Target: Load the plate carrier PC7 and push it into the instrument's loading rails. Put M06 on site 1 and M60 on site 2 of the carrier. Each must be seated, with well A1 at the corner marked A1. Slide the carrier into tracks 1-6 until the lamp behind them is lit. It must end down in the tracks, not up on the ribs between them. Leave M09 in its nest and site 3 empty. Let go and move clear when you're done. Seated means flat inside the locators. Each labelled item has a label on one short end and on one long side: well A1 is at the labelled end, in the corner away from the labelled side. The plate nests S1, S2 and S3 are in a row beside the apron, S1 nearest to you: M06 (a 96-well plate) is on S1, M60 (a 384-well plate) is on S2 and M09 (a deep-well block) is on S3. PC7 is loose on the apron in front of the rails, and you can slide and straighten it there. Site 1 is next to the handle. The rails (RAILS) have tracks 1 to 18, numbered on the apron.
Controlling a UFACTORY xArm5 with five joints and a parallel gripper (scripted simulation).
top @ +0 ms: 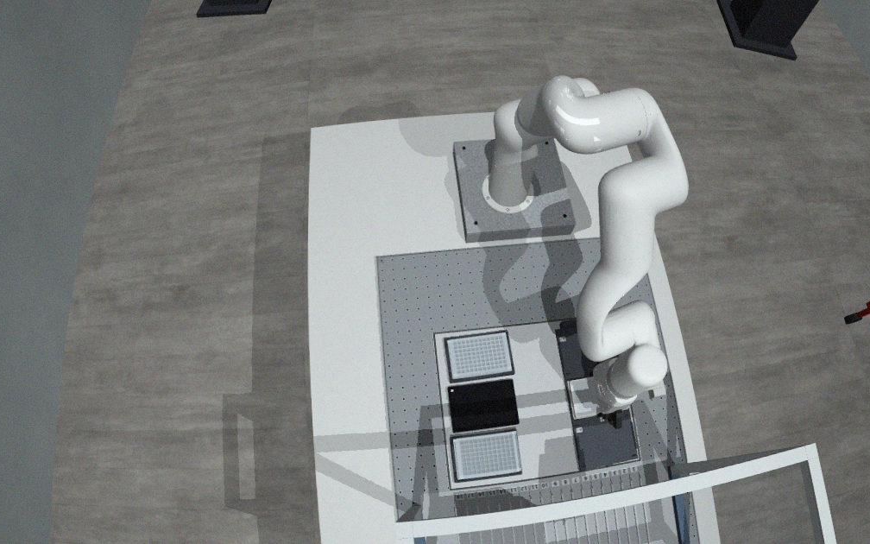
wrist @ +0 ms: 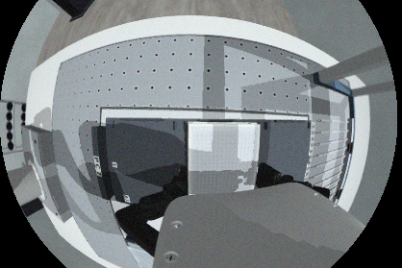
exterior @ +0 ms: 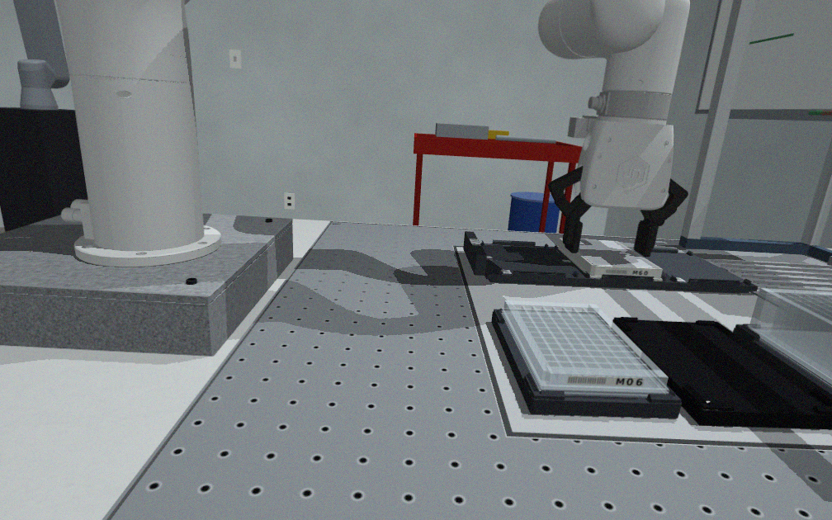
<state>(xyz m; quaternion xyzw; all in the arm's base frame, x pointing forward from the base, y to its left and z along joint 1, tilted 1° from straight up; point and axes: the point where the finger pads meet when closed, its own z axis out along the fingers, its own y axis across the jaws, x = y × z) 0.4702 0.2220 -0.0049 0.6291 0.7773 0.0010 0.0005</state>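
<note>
Right now my hand is 20 mm above the plate carrier PC7 and 10 mm past it. From my hand the other things lie so: plate nest S1: 270 mm to the right, 70 mm behind, 30 mm below; plate M06: 270 mm to the right, 70 mm behind, 20 mm below; plate nest S2: 250 mm to the right, 30 mm below, 30 mm ahead.
</note>
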